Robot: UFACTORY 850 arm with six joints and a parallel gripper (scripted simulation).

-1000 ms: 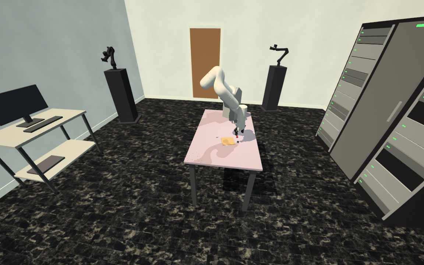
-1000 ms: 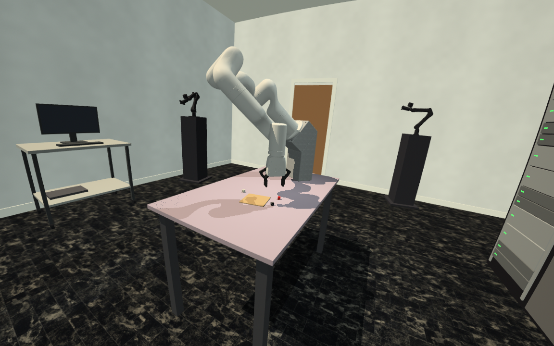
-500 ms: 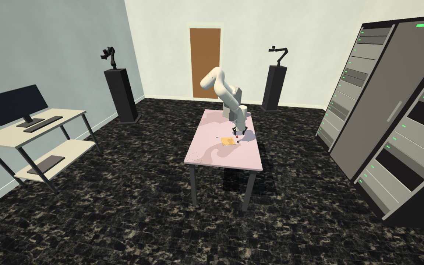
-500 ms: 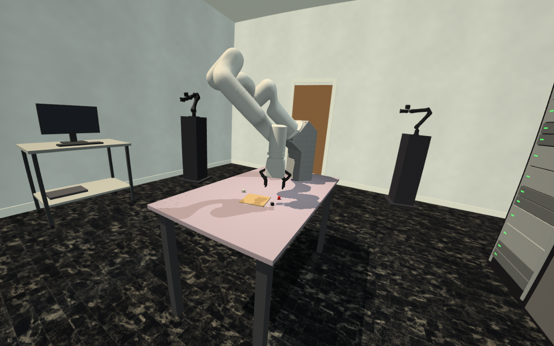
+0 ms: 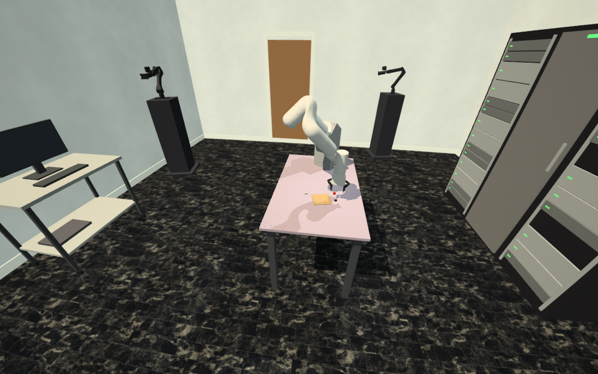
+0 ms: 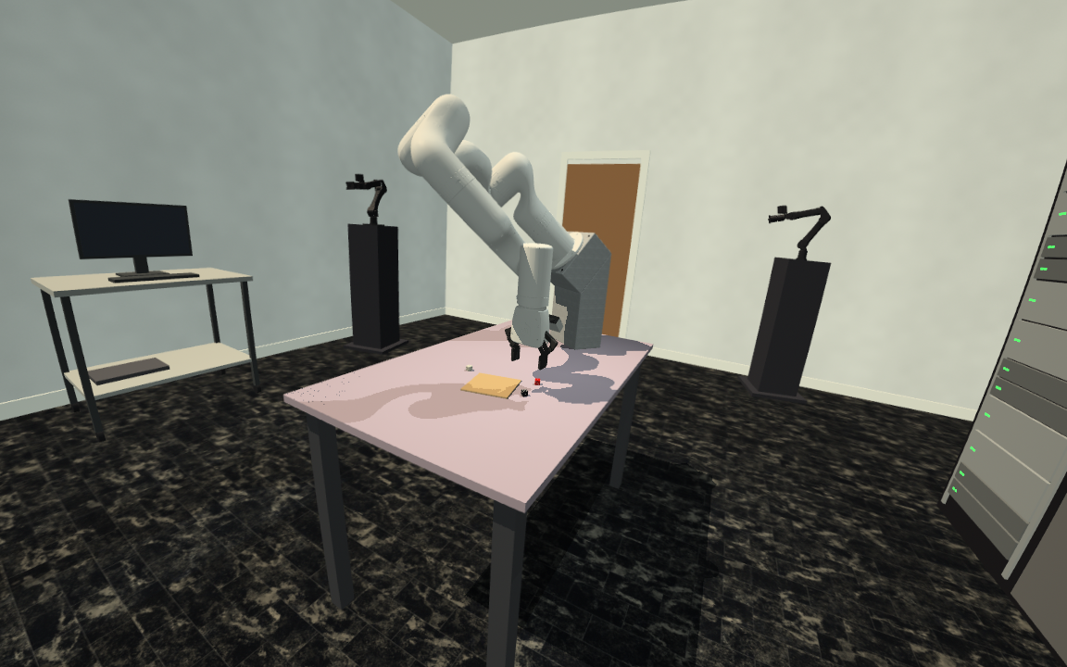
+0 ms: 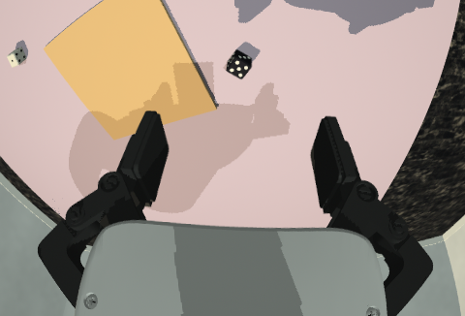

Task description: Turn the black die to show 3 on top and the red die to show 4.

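My gripper is now 100 mm above the black die. The rest, counted from my hand: mat: 30 mm behind, 110 mm to the right, 100 mm below; then red die: 90 mm behind, 10 mm to the left, 100 mm below; then white die: 110 mm behind, 220 mm to the right, 100 mm below.
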